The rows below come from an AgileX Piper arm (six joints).
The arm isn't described. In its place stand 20 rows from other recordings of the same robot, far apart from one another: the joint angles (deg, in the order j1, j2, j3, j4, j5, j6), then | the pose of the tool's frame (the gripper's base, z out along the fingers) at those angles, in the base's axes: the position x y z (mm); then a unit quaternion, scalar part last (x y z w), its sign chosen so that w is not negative.
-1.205 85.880 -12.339 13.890 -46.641 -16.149 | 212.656 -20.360 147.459 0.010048 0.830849 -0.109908 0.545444
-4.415 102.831 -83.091 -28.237 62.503 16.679 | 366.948 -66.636 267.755 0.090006 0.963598 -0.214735 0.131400
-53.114 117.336 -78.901 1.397 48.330 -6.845 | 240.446 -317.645 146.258 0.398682 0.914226 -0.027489 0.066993
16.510 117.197 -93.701 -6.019 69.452 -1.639 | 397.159 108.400 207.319 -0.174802 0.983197 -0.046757 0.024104
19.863 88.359 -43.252 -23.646 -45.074 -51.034 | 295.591 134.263 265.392 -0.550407 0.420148 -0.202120 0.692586
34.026 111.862 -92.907 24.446 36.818 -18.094 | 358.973 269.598 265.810 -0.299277 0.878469 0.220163 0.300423
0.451 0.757 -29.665 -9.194 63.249 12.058 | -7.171 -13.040 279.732 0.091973 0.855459 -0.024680 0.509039
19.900 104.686 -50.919 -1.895 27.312 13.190 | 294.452 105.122 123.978 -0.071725 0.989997 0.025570 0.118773
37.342 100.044 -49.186 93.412 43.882 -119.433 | 221.021 247.830 185.238 -0.566333 0.650796 0.380383 0.333227
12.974 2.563 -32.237 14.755 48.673 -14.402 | -3.574 17.037 314.762 -0.177687 0.761070 0.120571 0.612097
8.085 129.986 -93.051 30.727 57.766 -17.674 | 431.744 101.056 118.740 -0.077740 0.971372 0.223479 0.021239
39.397 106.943 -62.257 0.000 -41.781 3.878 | 322.377 264.776 241.993 -0.211711 0.661008 0.265449 0.669167
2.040 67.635 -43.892 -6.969 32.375 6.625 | 230.067 2.279 268.583 0.000107 0.942002 -0.022541 0.334851
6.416 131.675 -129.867 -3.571 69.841 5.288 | 499.259 50.788 260.771 -0.014233 0.978748 -0.010036 0.204328
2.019 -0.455 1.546 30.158 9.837 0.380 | 56.030 9.791 191.079 0.150351 0.719395 0.218130 0.642094
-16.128 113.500 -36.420 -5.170 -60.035 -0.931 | 323.565 -86.169 115.660 0.060974 0.775368 -0.077169 0.623805
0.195 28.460 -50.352 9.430 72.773 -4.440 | 46.593 14.399 360.252 -0.044267 0.922634 0.067990 0.377046
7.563 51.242 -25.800 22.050 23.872 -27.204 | 158.774 35.027 239.347 -0.145123 0.902435 0.072181 0.399175
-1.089 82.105 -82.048 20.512 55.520 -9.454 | 305.205 20.488 385.961 -0.022292 0.927215 0.140945 0.346280
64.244 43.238 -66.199 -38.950 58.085 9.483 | 88.299 71.267 451.053 -0.385960 0.720180 0.015669 0.576307
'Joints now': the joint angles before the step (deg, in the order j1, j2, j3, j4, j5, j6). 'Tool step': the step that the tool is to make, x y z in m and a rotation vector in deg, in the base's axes. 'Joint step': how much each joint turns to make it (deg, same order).
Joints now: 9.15 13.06 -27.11 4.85 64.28 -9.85
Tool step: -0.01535 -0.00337 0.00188 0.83 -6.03 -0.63
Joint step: 0.00 -6.31 0.00 -0.63 0.19 0.60
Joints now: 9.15 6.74 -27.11 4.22 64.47 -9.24
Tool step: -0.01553 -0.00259 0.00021 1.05 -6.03 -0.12
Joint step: 0.00 -6.30 0.00 -0.07 0.17 0.18
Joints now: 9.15 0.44 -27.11 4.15 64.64 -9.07
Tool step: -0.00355 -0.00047 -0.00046 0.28 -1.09 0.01
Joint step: 0.00 -1.37 0.00 0.06 0.24 0.07
